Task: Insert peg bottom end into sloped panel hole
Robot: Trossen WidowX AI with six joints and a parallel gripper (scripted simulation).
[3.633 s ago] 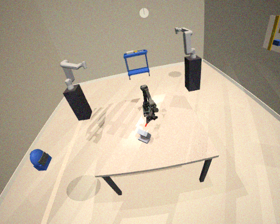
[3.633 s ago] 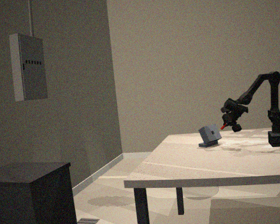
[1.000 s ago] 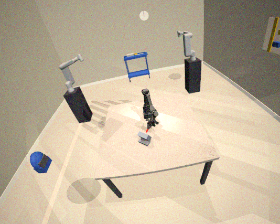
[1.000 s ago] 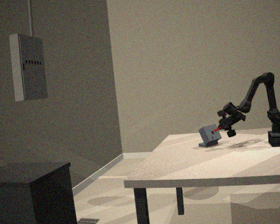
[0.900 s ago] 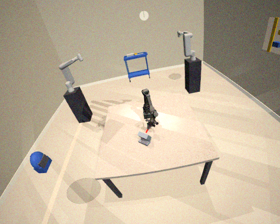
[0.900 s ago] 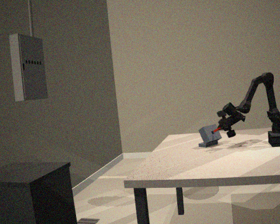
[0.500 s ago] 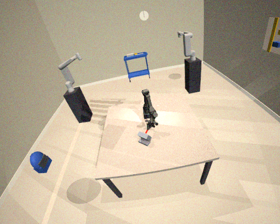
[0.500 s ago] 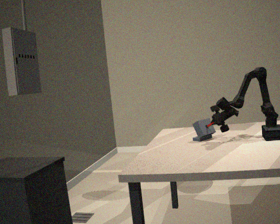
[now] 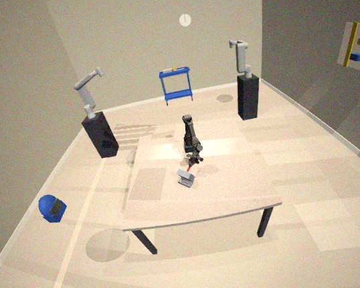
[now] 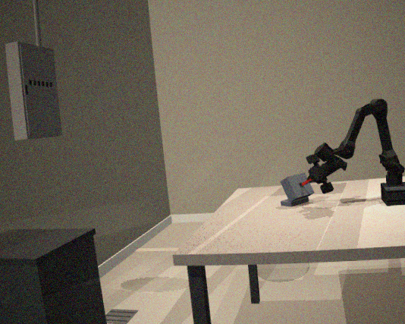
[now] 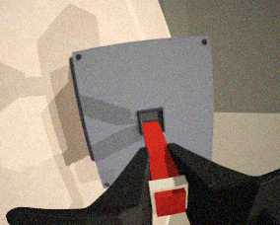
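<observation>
My gripper tip is now 50 mm short of the grey-blue sloped panel, 40 mm to the left of it and 30 mm above it. The rest, counted from my gripper tip: red peg: 10 mm to the left, 10 mm behind, 10 mm above.
</observation>
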